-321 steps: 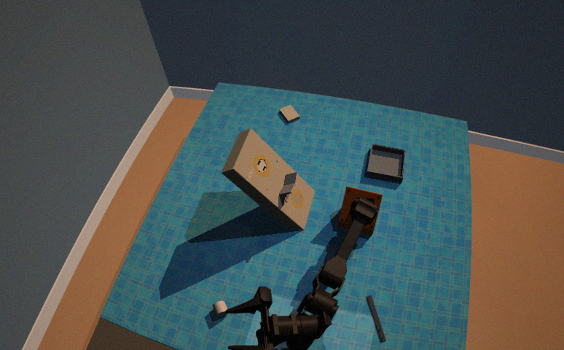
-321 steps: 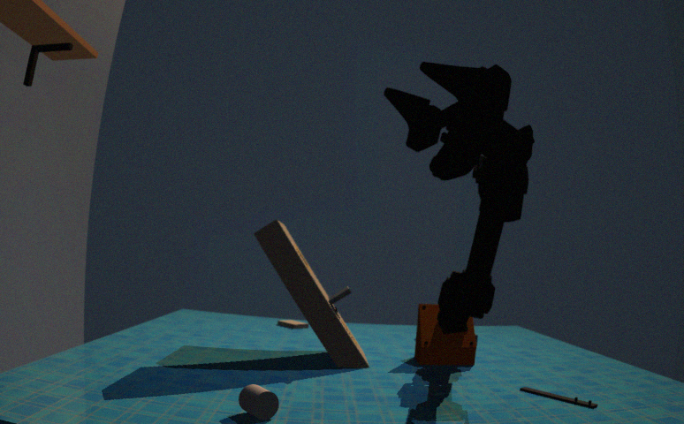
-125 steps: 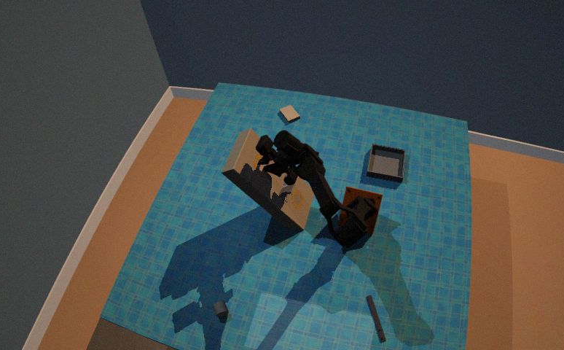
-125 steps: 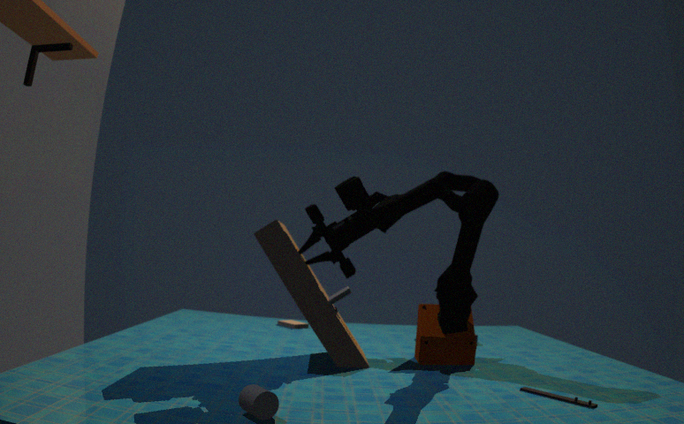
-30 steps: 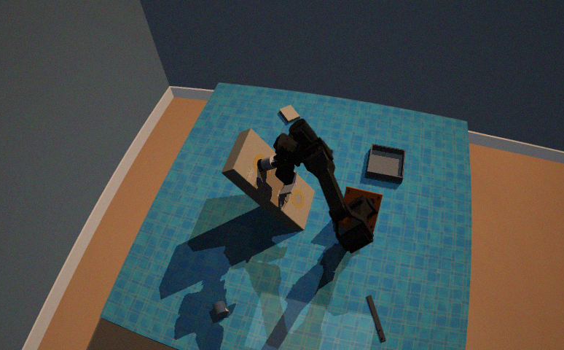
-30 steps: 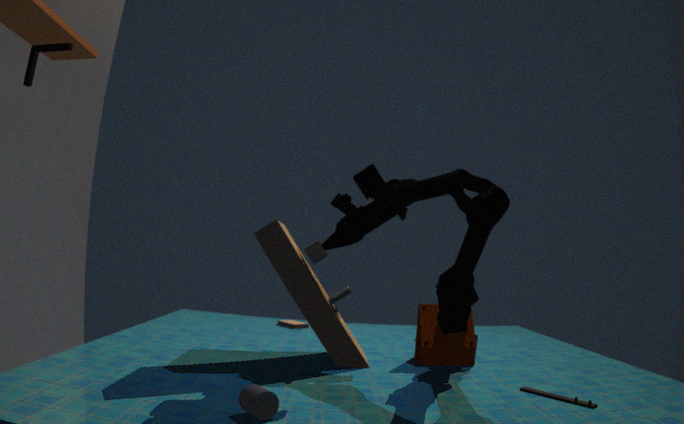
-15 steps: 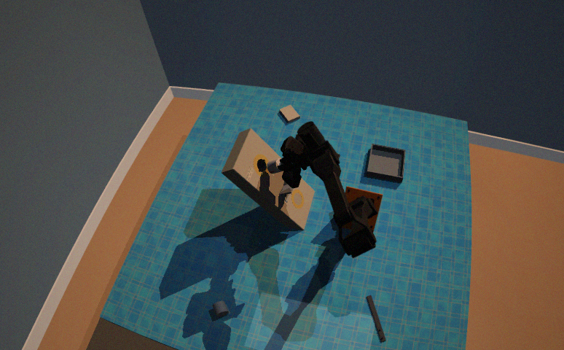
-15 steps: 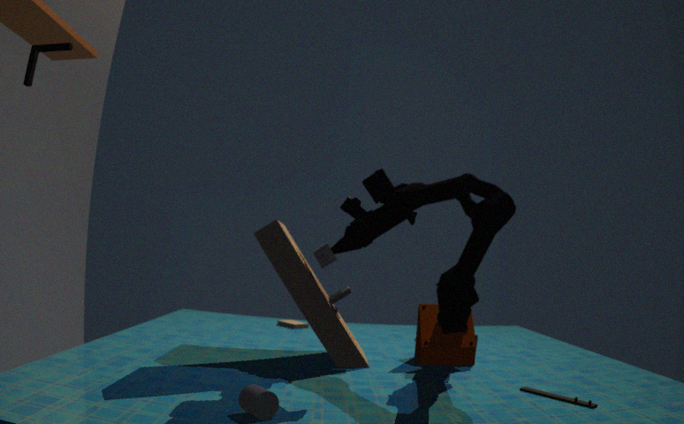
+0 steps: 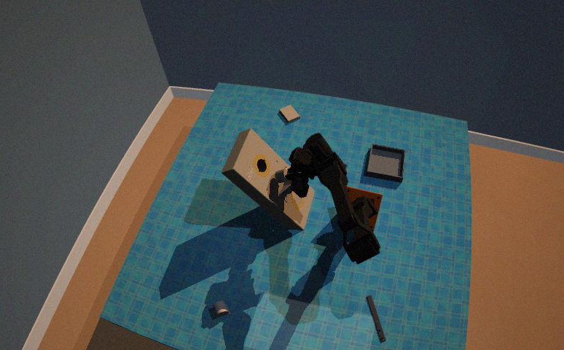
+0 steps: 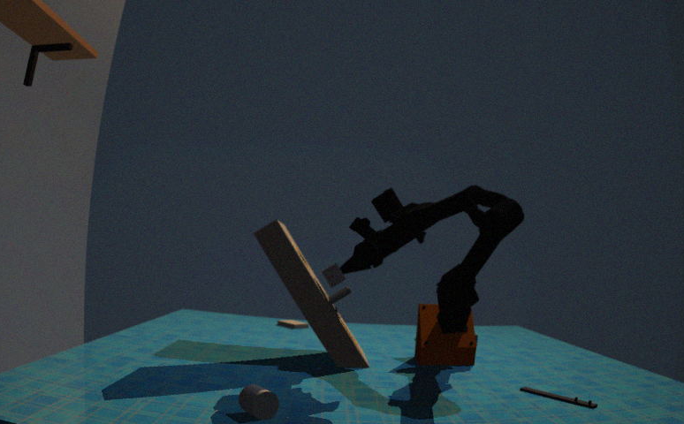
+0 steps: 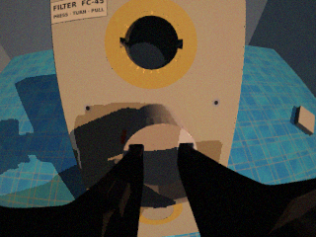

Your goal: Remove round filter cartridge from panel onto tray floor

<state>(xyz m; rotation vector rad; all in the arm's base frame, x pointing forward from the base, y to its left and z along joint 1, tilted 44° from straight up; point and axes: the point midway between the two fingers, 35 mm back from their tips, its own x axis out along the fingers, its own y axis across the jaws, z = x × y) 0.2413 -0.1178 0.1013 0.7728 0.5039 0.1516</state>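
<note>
My gripper tip is 10 mm short of the round grey filter cartridge and 10 mm above it. Also, from my gripper tip: small tan block: 100 mm ahead, 490 mm to the right, 200 mm below; grey tray: 360 mm behind, 270 mm to the right, 200 mm below; tan service panel: 50 mm ahead, 60 mm below.
</note>
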